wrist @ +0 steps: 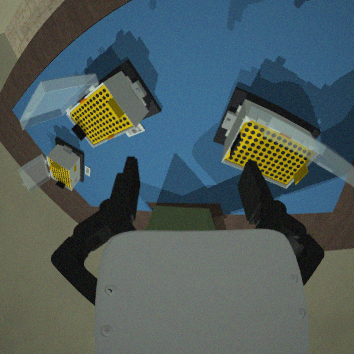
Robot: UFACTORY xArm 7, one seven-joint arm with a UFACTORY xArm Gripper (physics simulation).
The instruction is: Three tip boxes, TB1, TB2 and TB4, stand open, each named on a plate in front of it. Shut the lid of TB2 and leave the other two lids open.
Note:
In view: a clear lid (52, 97), a tip box (69, 157) and a blue mat (191, 64).

